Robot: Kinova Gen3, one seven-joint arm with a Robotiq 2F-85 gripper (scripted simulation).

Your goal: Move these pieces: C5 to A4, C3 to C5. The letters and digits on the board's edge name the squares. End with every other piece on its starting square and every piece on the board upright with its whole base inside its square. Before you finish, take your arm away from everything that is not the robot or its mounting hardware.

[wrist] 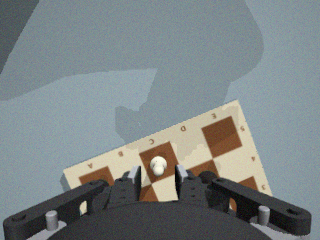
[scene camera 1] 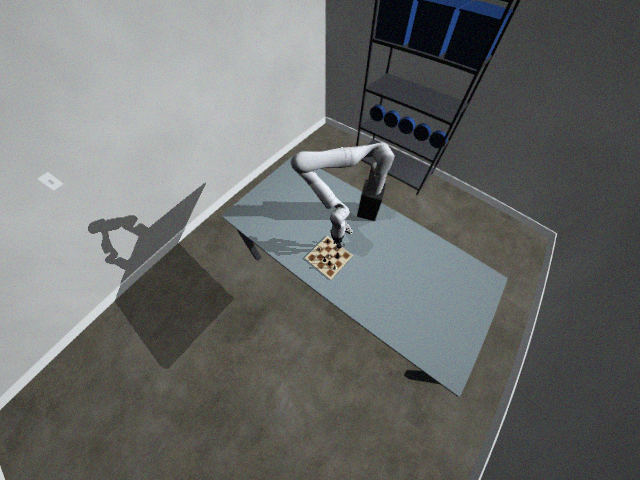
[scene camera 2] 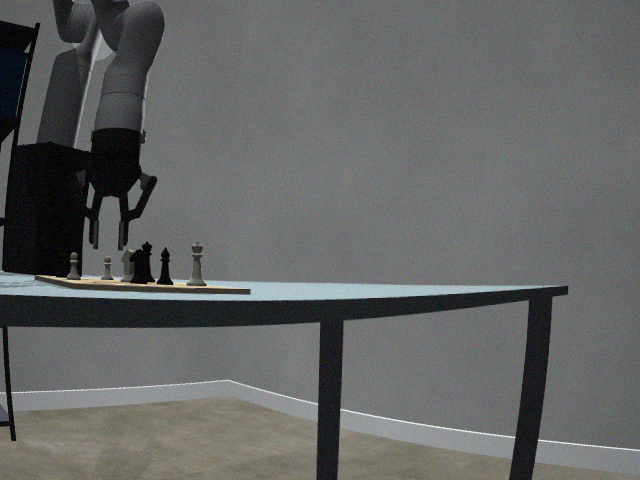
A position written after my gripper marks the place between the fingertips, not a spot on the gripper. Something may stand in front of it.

I see my gripper [scene camera 2: 107, 249].
My gripper also shows in the wrist view [wrist: 158, 175].
